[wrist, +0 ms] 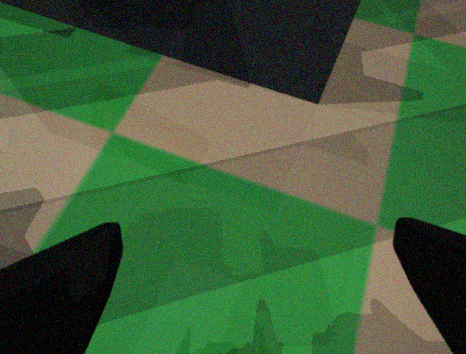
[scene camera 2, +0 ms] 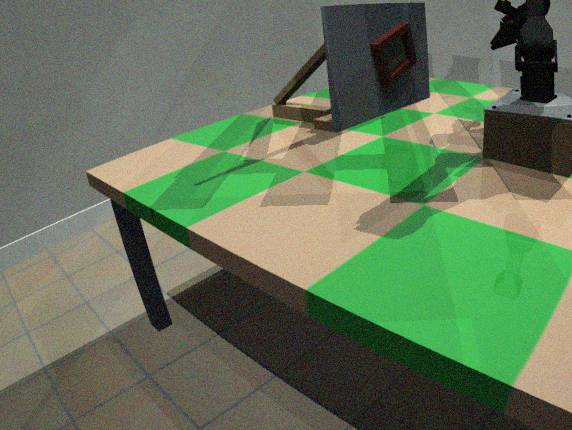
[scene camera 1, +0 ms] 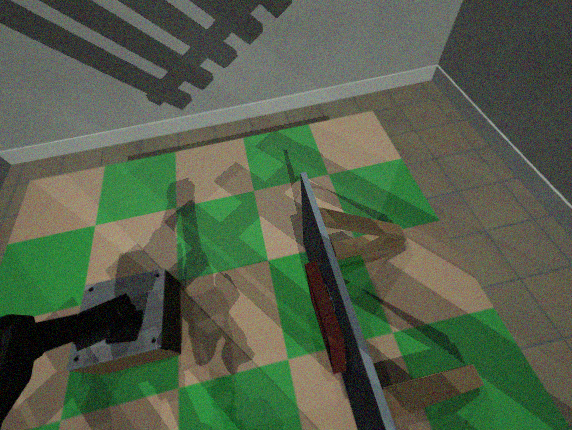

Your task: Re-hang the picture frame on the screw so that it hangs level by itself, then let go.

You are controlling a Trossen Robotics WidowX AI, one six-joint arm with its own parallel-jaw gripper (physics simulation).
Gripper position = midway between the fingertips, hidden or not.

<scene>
The gripper (wrist: 257,233) is open and holds nothing. Further things: a dark red picture frame (scene camera 1: 331,332) and a brown wooden brace (scene camera 1: 406,398).
The brown wooden brace is seen too in scene camera 2 (scene camera 2: 319,57). The wrist view does not show the dark red picture frame: it is out of frame.
</scene>
